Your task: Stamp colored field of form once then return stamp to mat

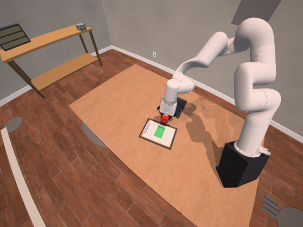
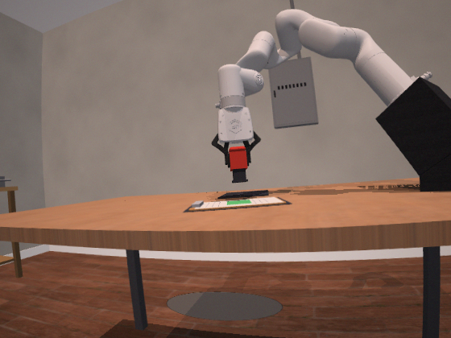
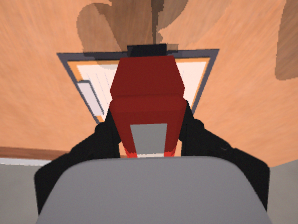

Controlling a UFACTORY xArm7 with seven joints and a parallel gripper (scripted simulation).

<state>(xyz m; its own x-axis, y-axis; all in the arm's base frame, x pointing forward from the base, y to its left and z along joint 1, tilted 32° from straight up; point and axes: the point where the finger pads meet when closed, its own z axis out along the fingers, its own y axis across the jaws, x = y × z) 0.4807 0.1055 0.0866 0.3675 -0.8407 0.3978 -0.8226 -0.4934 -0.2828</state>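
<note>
Right now the form is 11 cm below my hand, 9 cm to the left of it and 1 cm behind it. The rest, counted from my hand: dark mat (22 cm to the right, 12 cm below, 6 cm ahead); red stamp (2 cm below); black stamp base (5 cm below).
</note>
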